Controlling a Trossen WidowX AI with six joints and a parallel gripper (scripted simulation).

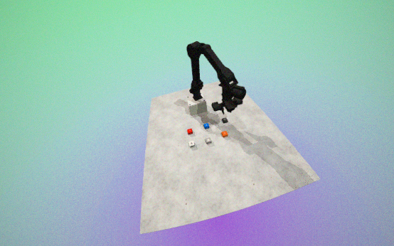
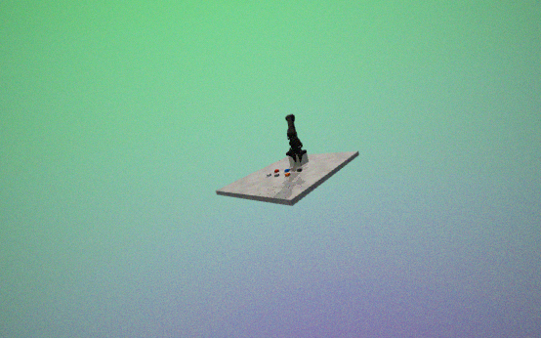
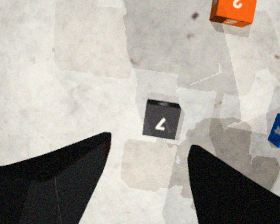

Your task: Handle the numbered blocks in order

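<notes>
Right now the black block is 70 mm below my gripper tip, 10 mm to the right of it and 10 mm behind it. The rest, counted from my gripper tip: orange block 90 mm ahead, 80 mm to the right, 70 mm below; grey block 190 mm to the right, 90 mm ahead, 70 mm below; blue block 150 mm to the right, 70 mm below, 30 mm behind.
</notes>
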